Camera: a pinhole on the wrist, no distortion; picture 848 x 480 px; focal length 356.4 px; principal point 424.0 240.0 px. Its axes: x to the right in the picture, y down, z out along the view. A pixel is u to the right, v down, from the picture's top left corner.
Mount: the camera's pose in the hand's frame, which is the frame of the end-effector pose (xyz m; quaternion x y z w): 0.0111 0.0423 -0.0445 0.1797 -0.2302 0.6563 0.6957
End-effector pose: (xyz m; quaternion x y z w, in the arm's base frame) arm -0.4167 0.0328 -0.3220 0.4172 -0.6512 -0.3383 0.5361
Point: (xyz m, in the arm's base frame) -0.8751 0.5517 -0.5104
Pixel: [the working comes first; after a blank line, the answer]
In the camera's frame: 0.3533 0.5015 0.4306

outside the picture
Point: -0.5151 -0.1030 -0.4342
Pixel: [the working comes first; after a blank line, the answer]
In the camera's frame: -0.0573 -0.0945 0.2301

335.3 93.6
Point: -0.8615 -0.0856 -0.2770
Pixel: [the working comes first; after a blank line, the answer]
In the camera's frame: 0.2909 -0.1711 0.3640

708.8 72.4
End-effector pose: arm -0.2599 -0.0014 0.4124 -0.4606 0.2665 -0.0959 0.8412
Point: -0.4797 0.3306 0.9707
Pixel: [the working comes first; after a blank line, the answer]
In the camera's frame: -0.0390 0.4860 0.5497

outside the picture
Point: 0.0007 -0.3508 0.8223
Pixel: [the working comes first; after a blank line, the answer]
In the camera's frame: -0.4289 -0.2513 0.4035

45.1 18.0
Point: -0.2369 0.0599 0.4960
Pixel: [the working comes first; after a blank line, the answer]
In the camera's frame: 0.0092 0.0336 0.1617

444.3 314.1
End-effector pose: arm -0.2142 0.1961 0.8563 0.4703 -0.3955 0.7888 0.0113
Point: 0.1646 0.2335 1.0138
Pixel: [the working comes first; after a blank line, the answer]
In the camera's frame: -0.0757 0.0761 0.4618

365.6 298.7
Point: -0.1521 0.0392 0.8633
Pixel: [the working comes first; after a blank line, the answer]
In the camera's frame: 0.1376 -0.0223 0.1370

782.0 182.0
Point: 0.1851 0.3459 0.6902
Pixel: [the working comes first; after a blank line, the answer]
In the camera's frame: -0.0666 0.3845 0.3117

outside the picture
